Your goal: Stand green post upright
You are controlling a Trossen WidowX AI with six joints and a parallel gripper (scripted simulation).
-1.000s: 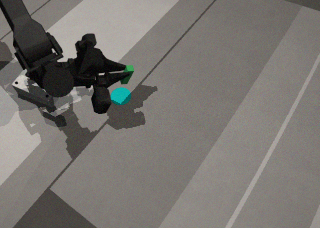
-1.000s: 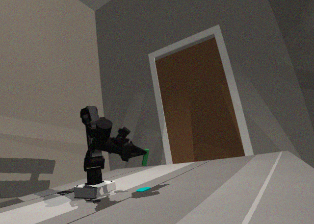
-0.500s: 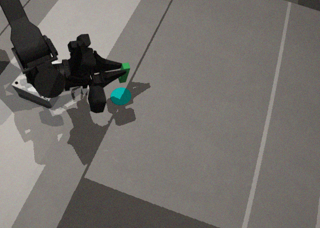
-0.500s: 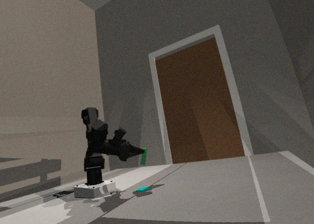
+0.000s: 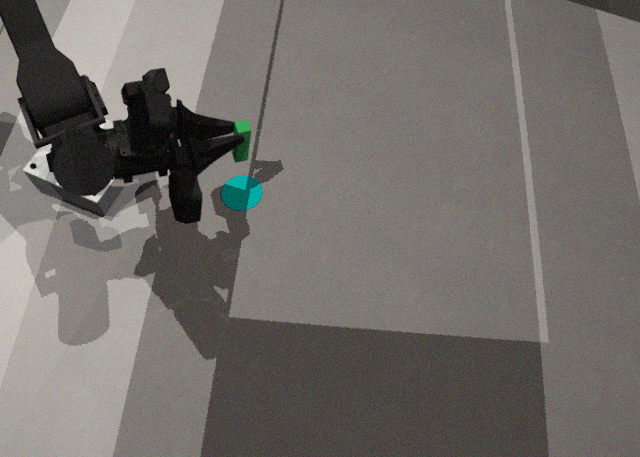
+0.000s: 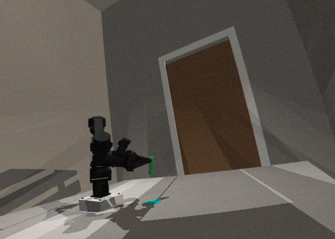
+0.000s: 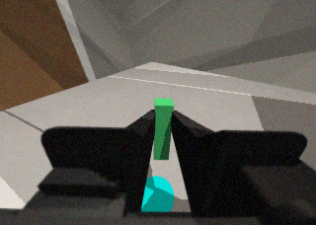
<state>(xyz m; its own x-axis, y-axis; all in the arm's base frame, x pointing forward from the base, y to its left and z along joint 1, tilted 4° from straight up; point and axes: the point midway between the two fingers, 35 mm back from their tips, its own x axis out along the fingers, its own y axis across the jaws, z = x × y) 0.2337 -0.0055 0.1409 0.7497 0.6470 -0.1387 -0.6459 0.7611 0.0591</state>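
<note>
The cyan circle lies 160 mm below my gripper tip and 20 mm behind it. The rest, counted from my gripper tip: green post (20 mm below).
</note>
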